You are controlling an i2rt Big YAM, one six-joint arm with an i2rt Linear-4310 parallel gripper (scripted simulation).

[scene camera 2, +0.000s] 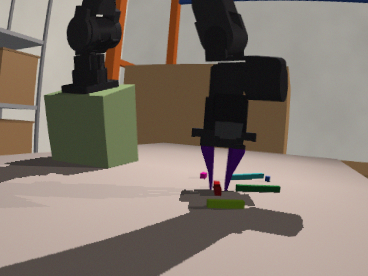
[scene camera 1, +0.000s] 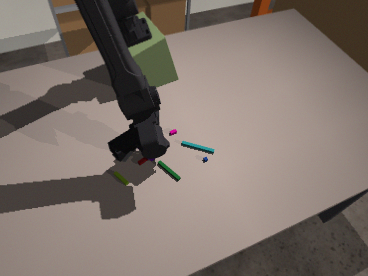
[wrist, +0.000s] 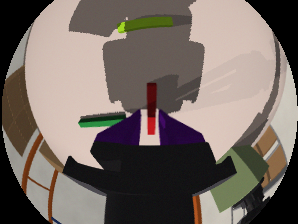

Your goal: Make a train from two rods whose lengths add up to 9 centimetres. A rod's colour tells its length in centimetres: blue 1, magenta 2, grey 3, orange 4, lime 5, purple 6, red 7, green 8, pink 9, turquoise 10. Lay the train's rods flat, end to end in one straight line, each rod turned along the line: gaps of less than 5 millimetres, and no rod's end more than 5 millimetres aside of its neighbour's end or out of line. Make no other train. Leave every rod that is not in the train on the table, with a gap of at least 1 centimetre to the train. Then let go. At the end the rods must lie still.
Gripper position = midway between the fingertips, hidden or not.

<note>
In view: my gripper [scene camera 2: 218, 189].
My gripper also shows in the wrist view [wrist: 149, 113].
</note>
